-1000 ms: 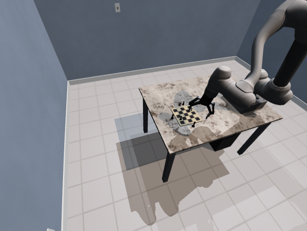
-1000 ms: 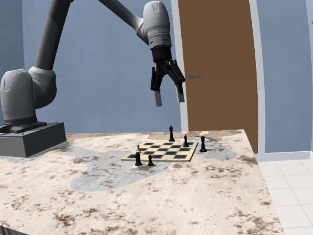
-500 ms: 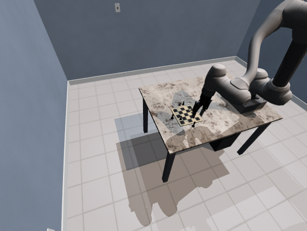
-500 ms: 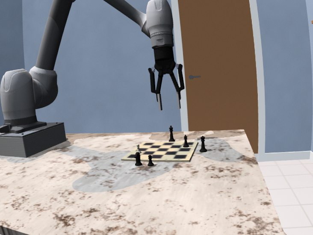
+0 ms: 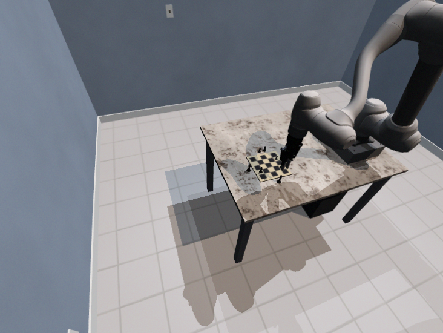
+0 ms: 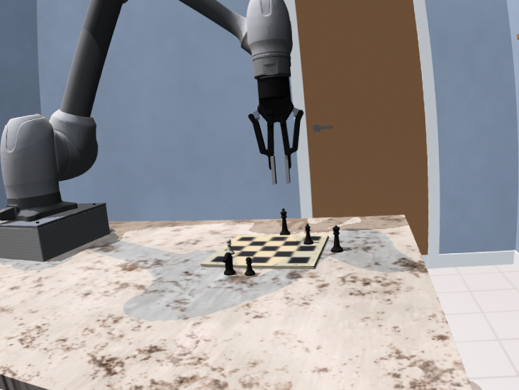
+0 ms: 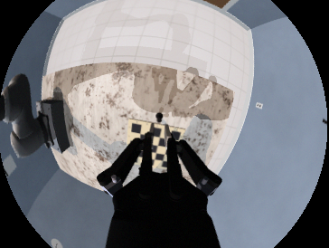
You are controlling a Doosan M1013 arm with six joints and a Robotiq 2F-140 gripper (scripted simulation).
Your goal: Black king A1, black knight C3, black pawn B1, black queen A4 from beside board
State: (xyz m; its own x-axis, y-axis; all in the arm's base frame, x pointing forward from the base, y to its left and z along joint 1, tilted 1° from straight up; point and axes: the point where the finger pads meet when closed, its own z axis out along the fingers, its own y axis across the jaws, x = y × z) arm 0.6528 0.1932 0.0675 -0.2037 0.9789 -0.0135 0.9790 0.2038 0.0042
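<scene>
The black king is 120 mm below my hand. From my hand the other things lie so: small chessboard (10 mm ahead, 140 mm to the right, 150 mm below); white pawn (60 mm behind, 180 mm to the right, 140 mm below); black pawn (20 mm ahead, 280 mm to the right, 140 mm below).
</scene>
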